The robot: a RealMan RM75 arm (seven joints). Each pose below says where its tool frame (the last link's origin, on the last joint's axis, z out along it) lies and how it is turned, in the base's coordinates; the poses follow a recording.
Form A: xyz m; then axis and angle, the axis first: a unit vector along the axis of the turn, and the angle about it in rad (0 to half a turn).
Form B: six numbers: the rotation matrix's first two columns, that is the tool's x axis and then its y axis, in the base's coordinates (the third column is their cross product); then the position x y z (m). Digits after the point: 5 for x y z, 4 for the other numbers.
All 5 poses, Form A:
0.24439 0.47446 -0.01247 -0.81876 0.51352 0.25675 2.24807
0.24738 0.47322 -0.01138 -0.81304 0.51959 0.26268 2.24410
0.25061 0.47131 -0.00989 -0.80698 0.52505 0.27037 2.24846
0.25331 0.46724 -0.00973 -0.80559 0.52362 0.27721 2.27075
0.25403 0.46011 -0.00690 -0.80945 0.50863 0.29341 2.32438
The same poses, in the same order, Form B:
0.4638 -0.4839 -0.7421 -0.8840 -0.1977 -0.4236 0.24439 0.47446 -0.01247
0.4497 -0.4805 -0.7529 -0.8912 -0.1853 -0.4140 0.24738 0.47322 -0.01138
0.4325 -0.4787 -0.7640 -0.9000 -0.1785 -0.3977 0.25061 0.47131 -0.00989
0.4229 -0.4815 -0.7677 -0.9056 -0.1934 -0.3775 0.25331 0.46724 -0.00973
0.4193 -0.4795 -0.7709 -0.9074 -0.2485 -0.3389 0.25403 0.46011 -0.00690

